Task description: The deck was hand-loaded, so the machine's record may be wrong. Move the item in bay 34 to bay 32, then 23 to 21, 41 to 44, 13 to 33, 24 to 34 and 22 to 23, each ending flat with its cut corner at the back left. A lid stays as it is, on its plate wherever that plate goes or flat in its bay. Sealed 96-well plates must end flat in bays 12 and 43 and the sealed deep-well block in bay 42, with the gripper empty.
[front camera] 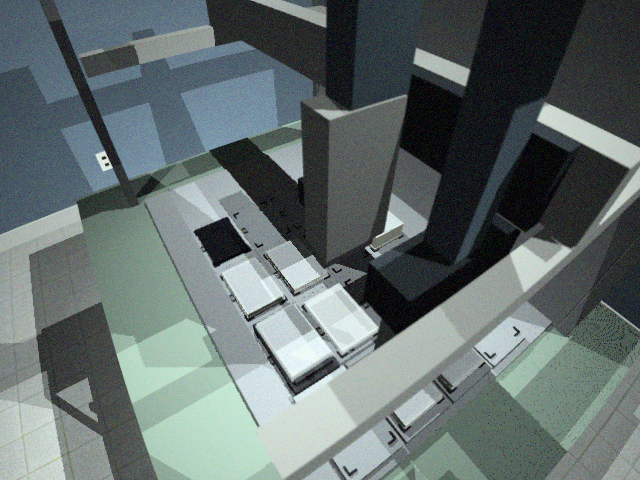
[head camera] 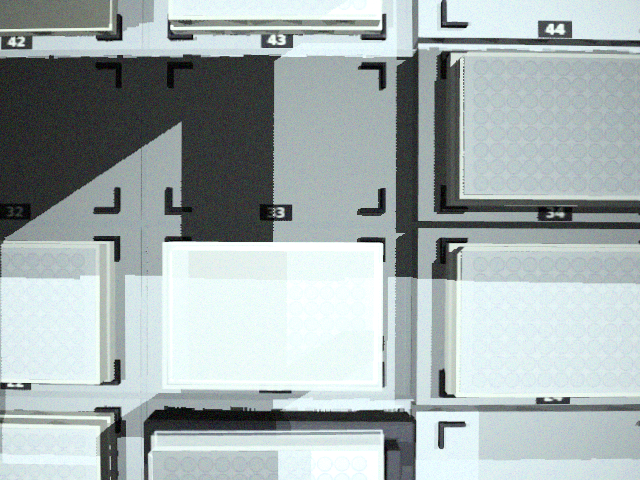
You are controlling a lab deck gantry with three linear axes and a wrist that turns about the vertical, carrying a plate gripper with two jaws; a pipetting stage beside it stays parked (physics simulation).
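Places are measured from the robot's base along level axes (x ahead, y left, z up), in metres.
Pixels of known places: robot's base, origin of its link: (front camera: pixel 195 232).
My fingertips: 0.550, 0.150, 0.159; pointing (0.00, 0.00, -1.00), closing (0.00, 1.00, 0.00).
Observation:
For each thing: its top centre in the pictures, then the offset to it from my fingertips, as dx, dy, dz. "*": a spot on its surface instead.
- 96-well plate, centre of its top: (head camera: pixel 571 126) (front camera: pixel 443 346) +0.006, +0.107, -0.131
- lidded plate, centre of its top: (head camera: pixel 272 316) (front camera: pixel 340 314) -0.158, +0.000, -0.143
- Bay 43's plate, a spot on its surface: (head camera: pixel 273 10) * -0.159, +0.178, -0.145
- bay 42's block, centre of its top: (front camera: pixel 372 214) -0.322, +0.214, -0.117
- Bay 12's plate, centre of its top: (front camera: pixel 251 283) -0.322, -0.107, -0.145
- black base, centre of its top: (front camera: pixel 221 238) -0.486, -0.107, -0.151
The dark wrist block (front camera: pixel 392 291) of my gripper is low over the deck's right part in the front view. Its jaws are hidden, so their opening and grip cannot be seen. A 96-well plate (head camera: pixel 547 126) lies flat in bay 34, another (head camera: pixel 547 335) (front camera: pixel 417 408) in bay 24. Bay 23 holds a lidded plate (head camera: pixel 273 315) (front camera: pixel 341 317). A plate (head camera: pixel 206 467) (front camera: pixel 294 343) sits on bay 13's dark base. Bay 22 holds a plate (head camera: pixel 49 315) (front camera: pixel 299 273). Bay 33 is empty between its corner marks. Bay 43's plate (head camera: pixel 273 10) and bay 42's block (head camera: pixel 54 15) (front camera: pixel 387 232) show partly.
Bay 12's plate (front camera: pixel 253 286) (head camera: pixel 49 449) stands beside a black base (front camera: pixel 222 240) in bay 11. A pale beam (front camera: pixel 413 369) crosses the front view and hides part of the deck. The grey parked stage (front camera: pixel 356 180) stands behind the plates. Hard shadows cover several bays.

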